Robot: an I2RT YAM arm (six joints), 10 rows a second.
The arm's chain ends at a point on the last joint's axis. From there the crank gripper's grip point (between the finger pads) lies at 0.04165 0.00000 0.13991 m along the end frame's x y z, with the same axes.
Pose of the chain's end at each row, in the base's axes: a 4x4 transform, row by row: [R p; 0 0 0 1], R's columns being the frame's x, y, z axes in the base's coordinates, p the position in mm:
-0.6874 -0.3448 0.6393 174.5; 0.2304 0.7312 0.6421 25.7; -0.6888 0.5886 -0.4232 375.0; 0 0 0 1
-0.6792 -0.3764 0.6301 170.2; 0.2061 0.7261 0.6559 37.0; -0.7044 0.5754 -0.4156 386.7; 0 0 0 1
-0.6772 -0.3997 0.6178 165.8; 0.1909 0.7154 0.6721 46.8; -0.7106 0.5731 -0.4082 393.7; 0 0 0 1
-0.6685 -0.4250 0.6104 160.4; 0.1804 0.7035 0.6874 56.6; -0.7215 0.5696 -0.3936 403.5; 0 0 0 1
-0.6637 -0.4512 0.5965 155.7; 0.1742 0.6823 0.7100 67.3; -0.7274 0.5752 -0.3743 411.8; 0 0 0 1
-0.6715 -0.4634 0.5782 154.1; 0.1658 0.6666 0.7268 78.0; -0.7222 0.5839 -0.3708 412.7; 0 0 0 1
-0.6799 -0.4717 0.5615 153.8; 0.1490 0.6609 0.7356 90.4; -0.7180 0.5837 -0.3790 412.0; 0 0 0 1
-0.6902 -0.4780 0.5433 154.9; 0.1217 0.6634 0.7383 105.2; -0.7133 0.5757 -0.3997 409.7; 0 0 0 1
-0.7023 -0.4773 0.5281 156.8; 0.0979 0.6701 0.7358 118.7; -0.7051 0.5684 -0.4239 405.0; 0 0 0 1
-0.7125 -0.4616 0.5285 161.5; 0.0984 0.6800 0.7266 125.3; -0.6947 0.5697 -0.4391 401.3; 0 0 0 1
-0.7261 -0.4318 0.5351 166.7; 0.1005 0.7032 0.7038 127.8; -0.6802 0.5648 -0.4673 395.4; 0 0 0 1
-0.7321 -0.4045 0.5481 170.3; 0.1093 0.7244 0.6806 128.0; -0.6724 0.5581 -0.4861 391.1; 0 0 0 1
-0.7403 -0.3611 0.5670 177.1; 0.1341 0.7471 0.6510 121.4; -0.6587 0.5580 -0.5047 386.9; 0 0 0 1
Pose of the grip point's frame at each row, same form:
-0.6874 -0.3448 0.6393 235.3; 0.2304 0.7312 0.6421 125.1; -0.6888 0.5886 -0.4232 287.1; 0 0 0 1
-0.6792 -0.3764 0.6301 230.1; 0.2061 0.7261 0.6559 137.4; -0.7044 0.5754 -0.4156 299.2; 0 0 0 1
-0.6772 -0.3997 0.6178 224.0; 0.1909 0.7154 0.6721 148.8; -0.7106 0.5731 -0.4082 307.0; 0 0 0 1
-0.6685 -0.4250 0.6104 218.0; 0.1804 0.7035 0.6874 160.3; -0.7215 0.5696 -0.3936 318.4; 0 0 0 1
-0.6637 -0.4512 0.5965 211.5; 0.1742 0.6823 0.7100 173.9; -0.7274 0.5752 -0.3743 329.1; 0 0 0 1
-0.6715 -0.4634 0.5782 207.0; 0.1658 0.6666 0.7268 186.6; -0.7222 0.5839 -0.3708 330.7; 0 0 0 1
-0.6799 -0.4717 0.5615 204.0; 0.1490 0.6609 0.7356 199.5; -0.7180 0.5837 -0.3790 329.1; 0 0 0 1
-0.6902 -0.4780 0.5433 202.2; 0.1217 0.6634 0.7383 213.6; -0.7133 0.5757 -0.3997 324.1; 0 0 0 1
-0.7023 -0.4773 0.5281 201.4; 0.0979 0.6701 0.7358 225.7; -0.7051 0.5684 -0.4239 316.3; 0 0 0 1
-0.7125 -0.4616 0.5285 205.8; 0.0984 0.6800 0.7266 231.1; -0.6947 0.5697 -0.4391 310.9; 0 0 0 1
-0.7261 -0.4318 0.5351 211.3; 0.1005 0.7032 0.7038 230.5; -0.6802 0.5648 -0.4673 301.7; 0 0 0 1
-0.7321 -0.4045 0.5481 216.5; 0.1093 0.7244 0.6806 227.8; -0.6724 0.5581 -0.4861 295.1; 0 0 0 1
-0.7403 -0.3611 0.5670 225.6; 0.1341 0.7471 0.6510 218.1; -0.6587 0.5580 -0.5047 288.9; 0 0 0 1

